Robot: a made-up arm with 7 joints. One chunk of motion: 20 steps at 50 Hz.
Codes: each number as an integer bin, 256 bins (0 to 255) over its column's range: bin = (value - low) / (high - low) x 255, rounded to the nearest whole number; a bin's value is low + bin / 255 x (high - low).
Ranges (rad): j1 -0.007..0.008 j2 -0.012..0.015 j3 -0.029..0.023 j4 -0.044..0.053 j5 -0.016..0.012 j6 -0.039..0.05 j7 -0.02..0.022
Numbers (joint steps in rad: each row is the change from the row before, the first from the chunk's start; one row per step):
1: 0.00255 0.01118 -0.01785 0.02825 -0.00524 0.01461 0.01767
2: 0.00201 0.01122 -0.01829 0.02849 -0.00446 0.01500 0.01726
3: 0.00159 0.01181 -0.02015 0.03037 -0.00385 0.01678 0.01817
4: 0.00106 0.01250 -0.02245 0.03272 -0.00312 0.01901 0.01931
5: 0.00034 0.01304 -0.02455 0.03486 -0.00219 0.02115 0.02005
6: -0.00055 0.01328 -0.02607 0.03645 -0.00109 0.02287 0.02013
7: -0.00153 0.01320 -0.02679 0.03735 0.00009 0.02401 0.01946
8: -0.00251 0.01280 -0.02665 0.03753 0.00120 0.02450 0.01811
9: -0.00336 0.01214 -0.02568 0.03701 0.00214 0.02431 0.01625
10: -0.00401 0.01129 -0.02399 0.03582 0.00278 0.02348 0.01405
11: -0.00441 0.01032 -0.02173 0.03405 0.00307 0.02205 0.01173
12: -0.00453 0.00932 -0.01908 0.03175 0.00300 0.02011 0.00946
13: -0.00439 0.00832 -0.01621 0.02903 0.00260 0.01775 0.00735
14: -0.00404 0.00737 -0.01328 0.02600 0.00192 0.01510 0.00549
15: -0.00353 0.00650 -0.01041 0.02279 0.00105 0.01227 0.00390
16: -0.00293 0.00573 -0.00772 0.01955 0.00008 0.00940 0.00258
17: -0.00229 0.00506 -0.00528 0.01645 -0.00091 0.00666 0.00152
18: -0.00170 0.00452 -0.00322 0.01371 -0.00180 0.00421 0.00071
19: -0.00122 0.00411 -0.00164 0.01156 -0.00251 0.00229 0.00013
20: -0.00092 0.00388 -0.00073 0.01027 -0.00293 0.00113 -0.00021
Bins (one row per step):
1: 162 219 55 190 98 154 229
2: 153 219 53 191 105 155 226
3: 146 225 43 196 111 160 232
4: 137 231 32 202 117 166 239
5: 125 236 22 207 126 172 243
6: 110 239 14 211 136 177 244
7: 93 238 11 214 147 181 240
8: 76 234 12 214 157 182 231
9: 62 228 16 213 165 181 220
10: 51 220 25 210 171 179 207
11: 44 211 36 205 174 175 193
12: 42 201 49 199 173 169 179
13: 44 192 63 192 169 163 166
14: 50 183 77 184 163 155 155
15: 59 175 91 176 155 147 145
16: 69 167 104 167 146 139 137
17: 80 161 116 159 137 131 131
18: 90 156 126 152 129 124 126
19: 98 152 134 146 123 118 122
20: 103 150 139 143 119 115 120

